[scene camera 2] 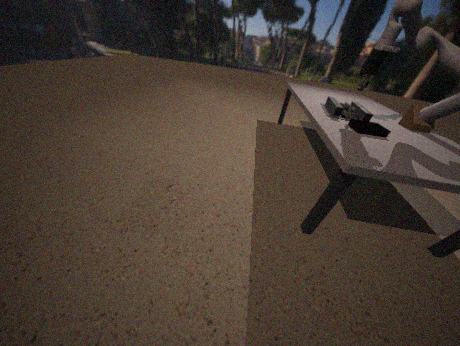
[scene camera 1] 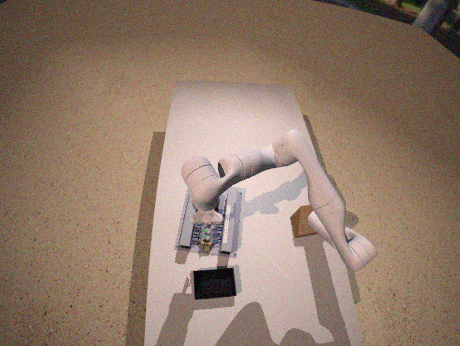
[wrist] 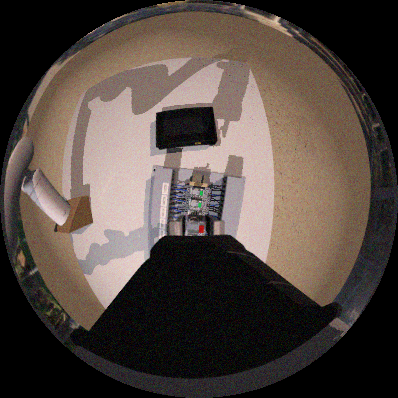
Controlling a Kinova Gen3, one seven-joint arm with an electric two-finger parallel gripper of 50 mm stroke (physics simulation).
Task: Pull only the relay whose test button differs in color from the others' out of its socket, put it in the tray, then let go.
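Places are measured from the arm's base along level axes (x back, y left, z down), in centimetres.
Pixels of known places: gripper, fingertip midpoint: (scene camera 2: 362,86) (wrist: 194,222); arm's base, origin of the base link: (scene camera 2: 425,115) (scene camera 1: 316,218) (wrist: 63,214).
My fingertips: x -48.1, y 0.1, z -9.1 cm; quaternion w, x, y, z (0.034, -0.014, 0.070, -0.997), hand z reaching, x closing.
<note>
For each thing: its middle in the pictures, then the offset to it from my fingertips. Level surfaces: height alone.
- relay with the red test button, body centre: (wrist: 195,223) dx +0.0, dy -0.3, dz +0.3 cm
- black tray, body centre: (wrist: 185,126) (scene camera 1: 214,283) (scene camera 2: 368,127) dx +1.4, dy +22.0, dz +16.5 cm
- table, its level: dz +18.2 cm
The relay with the red test button (wrist: 194,224) is between the two grey fingertips of my gripper (wrist: 194,222) (scene camera 2: 363,85). The gripper is shut on it and, in scene camera 2, hangs well above the table and the socket panel. Two relays with green buttons, a nearer one (wrist: 199,205) and a farther one (wrist: 201,193), sit in the socket row between the wire ducts. The black tray (scene camera 1: 214,283) (scene camera 2: 369,128) (wrist: 186,127) lies beyond the end of the panel. In scene camera 1 the arm hides the fingers; the socket below the held relay is also hidden.
Two raised grey ducts (scene camera 1: 185,225) (wrist: 233,200) flank the sockets and wires. A tan end piece (scene camera 1: 205,246) (wrist: 199,184) stands at the row's tray end. A brown block (scene camera 1: 301,221) (scene camera 2: 414,118) (wrist: 76,215) is beside the arm's base on the table (scene camera 1: 235,110).
</note>
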